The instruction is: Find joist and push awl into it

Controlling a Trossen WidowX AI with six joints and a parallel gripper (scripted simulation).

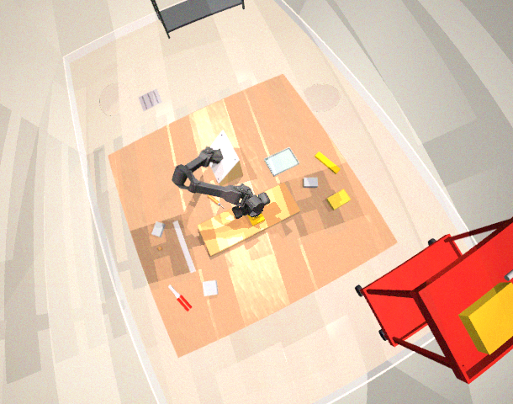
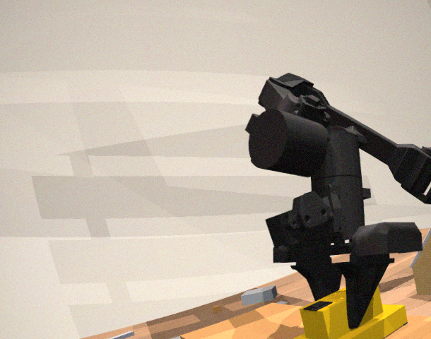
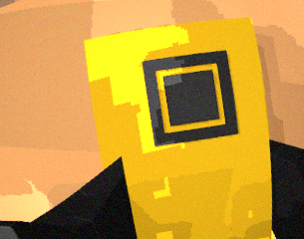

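Right now the grey tray is 250 mm to the left of my gripper tip, 240 mm behind it and 50 mm below it. Also, from my gripper tip: yellow stud finder (20 mm above, 10 mm ahead); metal ruler (420 mm to the right, 60 mm below, 10 mm ahead); awl (160 mm to the right, 150 mm behind, 60 mm below).
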